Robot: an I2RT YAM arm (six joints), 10 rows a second.
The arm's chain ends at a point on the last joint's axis. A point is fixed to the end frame.
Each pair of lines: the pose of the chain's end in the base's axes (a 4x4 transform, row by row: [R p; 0 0 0 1], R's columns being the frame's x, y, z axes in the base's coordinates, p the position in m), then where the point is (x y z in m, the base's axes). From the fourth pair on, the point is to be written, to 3 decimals.
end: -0.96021 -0.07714 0.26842 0.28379; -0.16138 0.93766 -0.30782 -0.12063; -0.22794 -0.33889 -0.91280 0.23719; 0 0 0 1
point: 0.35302 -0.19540 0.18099
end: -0.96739 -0.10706 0.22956 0.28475; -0.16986 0.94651 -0.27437 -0.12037; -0.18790 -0.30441 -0.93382 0.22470; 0 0 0 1
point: 0.35236 -0.19218 0.16293
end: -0.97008 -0.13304 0.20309 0.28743; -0.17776 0.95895 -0.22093 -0.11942; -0.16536 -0.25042 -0.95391 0.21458; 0 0 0 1
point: 0.35416 -0.18663 0.14696
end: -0.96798 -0.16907 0.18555 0.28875; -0.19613 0.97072 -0.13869 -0.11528; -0.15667 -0.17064 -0.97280 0.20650; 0 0 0 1
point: 0.356 -0.175 0.132
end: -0.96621 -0.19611 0.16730 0.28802; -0.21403 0.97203 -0.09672 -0.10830; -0.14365 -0.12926 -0.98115 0.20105; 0 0 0 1
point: 0.355 -0.163 0.123
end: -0.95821 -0.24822 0.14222 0.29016; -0.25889 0.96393 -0.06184 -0.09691; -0.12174 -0.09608 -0.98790 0.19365; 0 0 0 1
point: 0.357 -0.146 0.112
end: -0.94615 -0.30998 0.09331 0.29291; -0.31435 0.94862 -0.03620 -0.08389; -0.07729 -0.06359 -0.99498 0.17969; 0 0 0 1
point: 0.358 -0.128 0.094
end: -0.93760 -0.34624 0.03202 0.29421; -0.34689 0.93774 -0.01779 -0.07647; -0.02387 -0.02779 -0.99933 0.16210; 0 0 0 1
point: 0.356 -0.117 0.072
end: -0.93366 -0.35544 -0.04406 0.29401; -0.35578 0.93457 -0.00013 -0.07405; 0.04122 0.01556 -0.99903 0.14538; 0 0 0 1
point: 0.349 -0.112 0.050
